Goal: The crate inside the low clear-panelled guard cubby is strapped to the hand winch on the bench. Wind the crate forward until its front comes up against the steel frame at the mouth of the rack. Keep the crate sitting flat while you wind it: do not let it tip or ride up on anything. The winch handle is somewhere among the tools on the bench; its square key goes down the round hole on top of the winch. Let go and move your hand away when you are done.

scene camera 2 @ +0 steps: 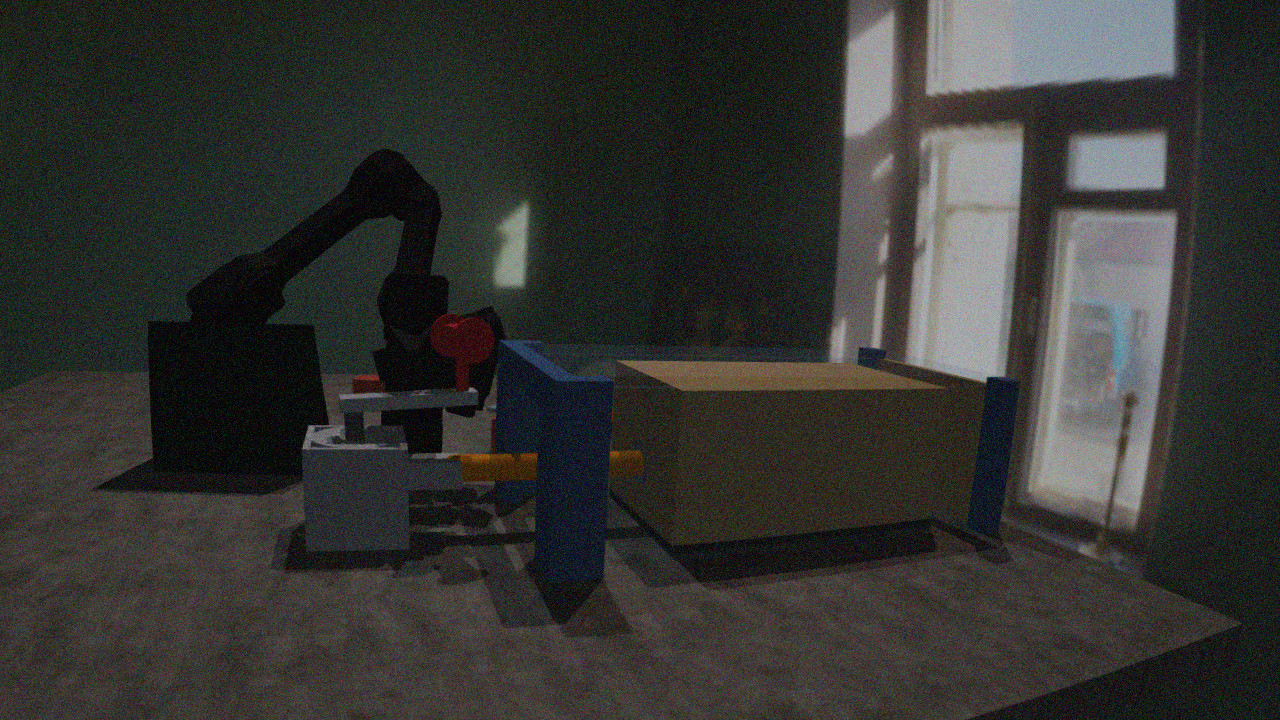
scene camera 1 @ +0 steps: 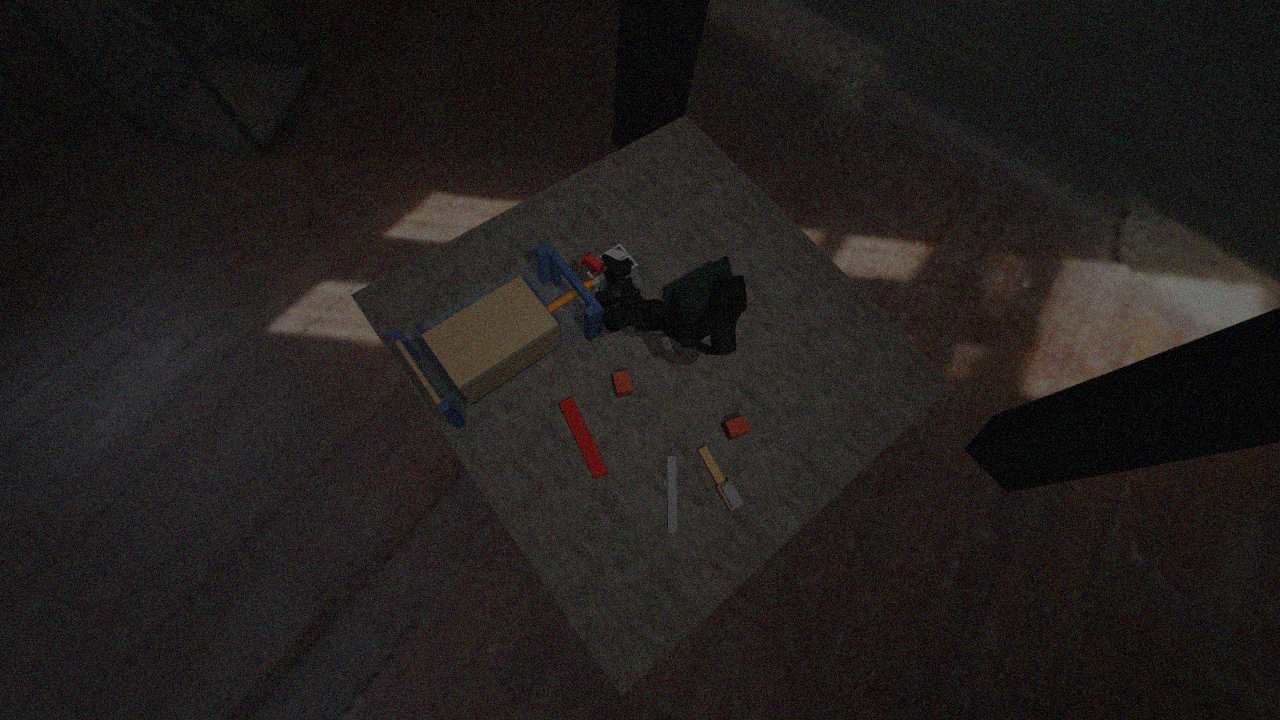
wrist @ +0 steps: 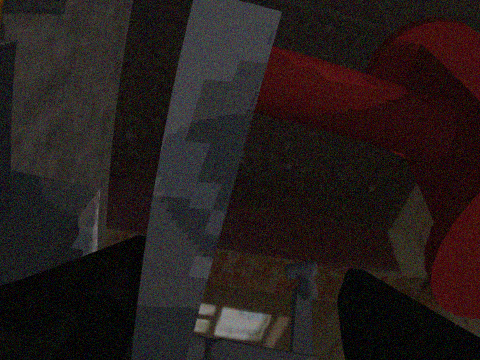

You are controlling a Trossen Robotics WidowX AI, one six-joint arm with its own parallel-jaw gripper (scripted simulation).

Labels:
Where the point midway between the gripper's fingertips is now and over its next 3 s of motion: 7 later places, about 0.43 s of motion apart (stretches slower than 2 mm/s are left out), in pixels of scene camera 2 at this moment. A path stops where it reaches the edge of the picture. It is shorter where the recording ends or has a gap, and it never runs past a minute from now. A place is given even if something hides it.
My gripper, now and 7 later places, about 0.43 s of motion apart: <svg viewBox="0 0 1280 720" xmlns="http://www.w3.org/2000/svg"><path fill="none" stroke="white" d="M411 382L411 375L413 358L416 281L416 271L414 290L407 293L405 278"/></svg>

